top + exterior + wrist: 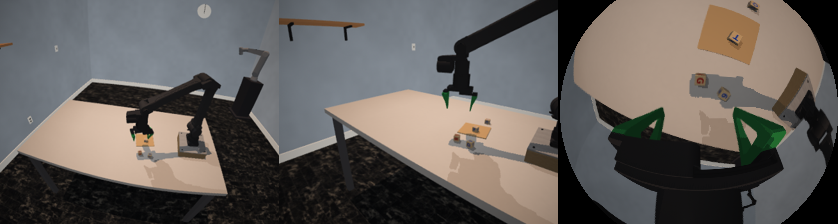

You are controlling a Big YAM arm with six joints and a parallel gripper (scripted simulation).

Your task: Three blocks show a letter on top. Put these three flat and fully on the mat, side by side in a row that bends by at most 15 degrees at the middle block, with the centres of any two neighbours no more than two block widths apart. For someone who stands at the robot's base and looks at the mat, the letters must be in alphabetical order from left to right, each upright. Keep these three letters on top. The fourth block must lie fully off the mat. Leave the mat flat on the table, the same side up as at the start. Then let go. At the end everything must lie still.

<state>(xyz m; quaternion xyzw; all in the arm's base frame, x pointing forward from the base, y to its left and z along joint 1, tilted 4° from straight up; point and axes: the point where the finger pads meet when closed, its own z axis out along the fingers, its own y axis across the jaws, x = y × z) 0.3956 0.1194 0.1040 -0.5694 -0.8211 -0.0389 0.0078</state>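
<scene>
My hand is 15 cm to the left of the mat, 15 cm above it and 3 cm past it.
</scene>
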